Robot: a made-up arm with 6 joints.
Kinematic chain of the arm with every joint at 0, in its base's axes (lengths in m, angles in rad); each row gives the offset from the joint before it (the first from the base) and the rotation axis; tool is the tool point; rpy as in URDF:
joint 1: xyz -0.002 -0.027 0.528 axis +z
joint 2: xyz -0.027 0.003 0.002 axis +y
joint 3: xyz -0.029 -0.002 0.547 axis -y
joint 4: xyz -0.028 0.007 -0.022 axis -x
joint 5: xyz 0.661 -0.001 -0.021 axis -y
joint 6: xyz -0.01 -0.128 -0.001 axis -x
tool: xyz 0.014 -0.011 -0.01 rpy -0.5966 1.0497 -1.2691
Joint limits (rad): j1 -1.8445..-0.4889 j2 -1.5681..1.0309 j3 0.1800..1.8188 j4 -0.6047..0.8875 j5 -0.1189..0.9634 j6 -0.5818..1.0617
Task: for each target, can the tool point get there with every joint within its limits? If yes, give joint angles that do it. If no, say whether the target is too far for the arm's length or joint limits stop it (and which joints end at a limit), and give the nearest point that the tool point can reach.
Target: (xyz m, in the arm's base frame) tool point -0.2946 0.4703 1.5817
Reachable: yes | joints -1.2501 -0.5211 1.3644 0.6157 0.3824 0.7737
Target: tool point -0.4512 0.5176 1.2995
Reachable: yes | joints -1.0519 -1.2477 0.4746 0.6917 0.0449 0.1530
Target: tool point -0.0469 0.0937 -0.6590
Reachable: no: joint limits stop it (at a limit: joint 1, joint 2, joint 3, joint 4, joint 5) | nearest point -0.2869 -0.7255 0.2735 | short by 1.264 m
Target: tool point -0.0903 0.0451 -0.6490
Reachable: no: joint limits stop it (at a limit: joint 1, joint 2, joint 3, joint 4, joint 5) | nearest point -0.2872 -0.7254 0.2735 | short by 1.218 m
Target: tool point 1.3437 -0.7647 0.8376
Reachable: no: too far | nearest point 0.9164 -0.6131 0.8370 | short by 0.453 m
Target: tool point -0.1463 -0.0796 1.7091
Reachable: yes | joints -0.6615 -0.1339 1.3584 0.4061 0.4558 -0.2720
